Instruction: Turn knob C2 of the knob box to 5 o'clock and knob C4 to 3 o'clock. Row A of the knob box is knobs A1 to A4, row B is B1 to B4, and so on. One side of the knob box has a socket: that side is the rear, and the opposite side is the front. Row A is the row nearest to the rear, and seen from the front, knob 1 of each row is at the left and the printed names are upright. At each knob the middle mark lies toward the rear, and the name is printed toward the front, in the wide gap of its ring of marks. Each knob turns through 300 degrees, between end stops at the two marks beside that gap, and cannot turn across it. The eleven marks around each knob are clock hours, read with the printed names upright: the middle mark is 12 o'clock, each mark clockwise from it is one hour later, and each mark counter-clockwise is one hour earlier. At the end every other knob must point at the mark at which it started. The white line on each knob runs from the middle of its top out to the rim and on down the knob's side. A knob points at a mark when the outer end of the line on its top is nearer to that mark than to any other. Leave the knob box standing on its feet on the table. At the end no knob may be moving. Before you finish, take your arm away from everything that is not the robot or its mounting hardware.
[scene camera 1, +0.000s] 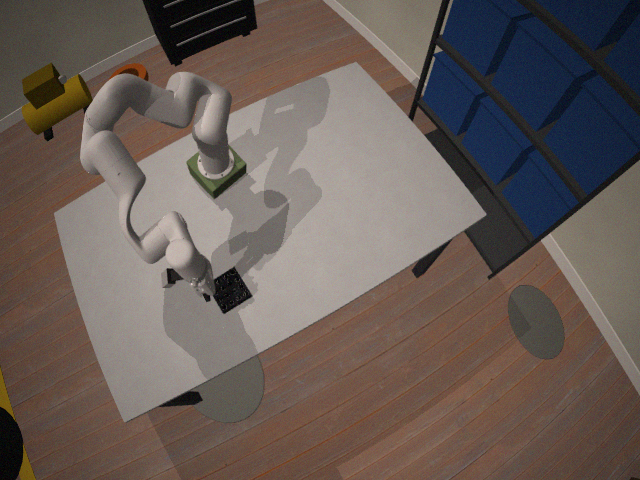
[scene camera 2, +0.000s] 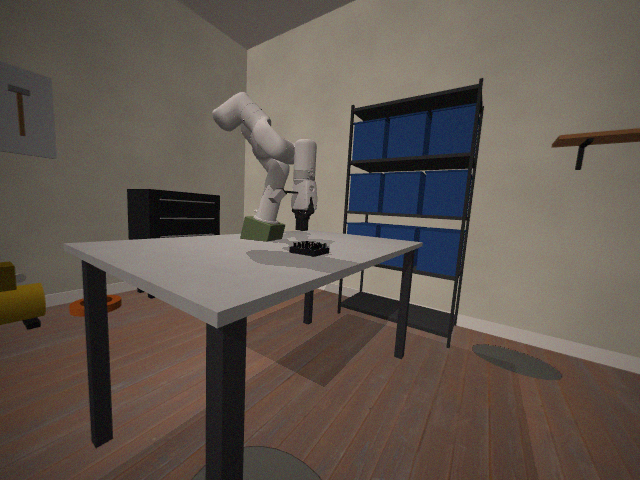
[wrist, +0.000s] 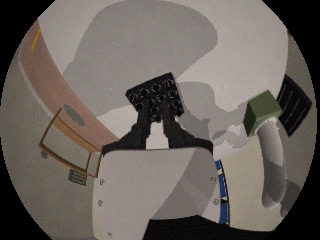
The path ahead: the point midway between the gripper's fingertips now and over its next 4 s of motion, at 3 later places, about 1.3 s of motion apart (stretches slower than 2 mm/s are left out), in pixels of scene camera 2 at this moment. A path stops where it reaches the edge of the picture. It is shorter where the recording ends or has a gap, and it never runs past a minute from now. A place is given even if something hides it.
My gripper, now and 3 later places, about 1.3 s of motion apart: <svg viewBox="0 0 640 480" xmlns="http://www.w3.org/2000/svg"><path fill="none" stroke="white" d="M301 230L301 239L300 244L301 237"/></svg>
